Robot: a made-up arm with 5 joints. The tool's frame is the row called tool. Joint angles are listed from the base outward.
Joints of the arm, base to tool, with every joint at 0 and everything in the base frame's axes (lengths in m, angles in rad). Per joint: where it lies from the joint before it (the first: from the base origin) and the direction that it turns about. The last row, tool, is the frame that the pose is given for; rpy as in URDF.
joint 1: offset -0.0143 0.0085 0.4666 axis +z
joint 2: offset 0.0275 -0.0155 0.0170 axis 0 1 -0.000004
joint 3: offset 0.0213 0.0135 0.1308 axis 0 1 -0.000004
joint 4: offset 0.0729 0.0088 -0.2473 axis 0 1 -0.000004
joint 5: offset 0.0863 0.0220 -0.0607 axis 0 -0.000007 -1
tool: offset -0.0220 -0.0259 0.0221 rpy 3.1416 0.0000 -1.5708
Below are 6 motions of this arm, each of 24 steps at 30 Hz.
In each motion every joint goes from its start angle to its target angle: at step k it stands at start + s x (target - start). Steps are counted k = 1, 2, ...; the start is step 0. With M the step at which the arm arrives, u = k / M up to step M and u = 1 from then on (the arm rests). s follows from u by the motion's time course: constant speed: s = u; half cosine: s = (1 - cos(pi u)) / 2; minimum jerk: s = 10 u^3 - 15 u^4 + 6 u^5.
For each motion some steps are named. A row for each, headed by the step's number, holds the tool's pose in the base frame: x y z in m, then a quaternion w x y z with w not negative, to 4 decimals.
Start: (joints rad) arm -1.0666 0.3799 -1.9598 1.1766 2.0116
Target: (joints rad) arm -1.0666 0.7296 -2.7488 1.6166 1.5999
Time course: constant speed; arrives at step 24
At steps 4, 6, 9, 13, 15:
4: 0.2412 -0.3330 0.6780 0.1883 0.6456 0.7370 -0.0681
6: 0.2400 -0.3321 0.6841 0.1871 0.6329 0.7479 -0.0713
9: 0.2379 -0.3302 0.6929 0.1851 0.6134 0.7640 -0.0761
13: 0.2344 -0.3266 0.7037 0.1823 0.5868 0.7846 -0.0824
15: 0.2324 -0.3244 0.7088 0.1809 0.5733 0.7945 -0.0855

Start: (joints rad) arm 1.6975 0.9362 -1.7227 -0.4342 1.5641
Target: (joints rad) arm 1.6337 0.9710 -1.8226 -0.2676 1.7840
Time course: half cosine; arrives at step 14
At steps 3, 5, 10, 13, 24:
3: -0.1166 0.4300 0.4653 0.3736 -0.6107 0.5511 0.4286
5: -0.1132 0.4338 0.4670 0.3630 -0.6005 0.5695 0.4281
10: -0.1021 0.4451 0.4721 0.3313 -0.5661 0.6238 0.4251
13: -0.0982 0.4488 0.4739 0.3209 -0.5535 0.6413 0.4236
24: -0.0979 0.4491 0.4740 0.3201 -0.5526 0.6426 0.4234

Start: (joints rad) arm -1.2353 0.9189 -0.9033 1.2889 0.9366
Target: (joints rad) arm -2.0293 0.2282 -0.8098 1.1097 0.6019
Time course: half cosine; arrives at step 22
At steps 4, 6, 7, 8, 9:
4: 0.0692 -0.1778 0.2455 0.3245 -0.2548 -0.7721 -0.4834
6: 0.0568 -0.1967 0.2563 0.2834 -0.2781 -0.7858 -0.4742
7: 0.0480 -0.2076 0.2632 0.2589 -0.2926 -0.7934 -0.4668
8: 0.0373 -0.2188 0.2712 0.2329 -0.3085 -0.8010 -0.4572
9: 0.0248 -0.2298 0.2800 0.2060 -0.3257 -0.8082 -0.4453

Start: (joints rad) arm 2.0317 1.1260 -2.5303 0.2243 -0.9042
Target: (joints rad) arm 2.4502 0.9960 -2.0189 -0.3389 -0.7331
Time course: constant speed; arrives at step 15
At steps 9, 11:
9: -0.3174 0.3674 0.5778 0.6002 -0.5812 -0.5488 -0.0269
11: -0.3337 0.3467 0.5677 0.6105 -0.5668 -0.5532 -0.0033

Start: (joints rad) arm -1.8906 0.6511 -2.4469 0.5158 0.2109
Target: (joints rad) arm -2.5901 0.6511 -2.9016 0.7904 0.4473
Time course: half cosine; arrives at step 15
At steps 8, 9, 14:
8: -0.2382 -0.2722 0.8014 0.1154 -0.3858 -0.6680 0.6258
9: -0.2505 -0.2492 0.8103 0.1316 -0.4141 -0.6438 0.6298
14: -0.2742 -0.1717 0.8368 0.1863 -0.4963 -0.5566 0.6396

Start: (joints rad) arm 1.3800 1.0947 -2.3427 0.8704 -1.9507
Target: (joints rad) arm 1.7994 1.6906 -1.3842 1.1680 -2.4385
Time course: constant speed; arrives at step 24
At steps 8, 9, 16, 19, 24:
8: -0.0128 0.4947 0.2973 0.0561 0.5101 0.8517 -0.1056
9: -0.0225 0.4804 0.2720 0.0739 0.4913 0.8566 -0.1394
16: -0.0725 0.3370 0.1300 0.1909 0.3445 0.8418 -0.3691
19: -0.0811 0.2587 0.0925 0.2359 0.2786 0.8088 -0.4610
24: -0.0756 0.1204 0.0661 0.3020 0.1740 0.7196 -0.6006

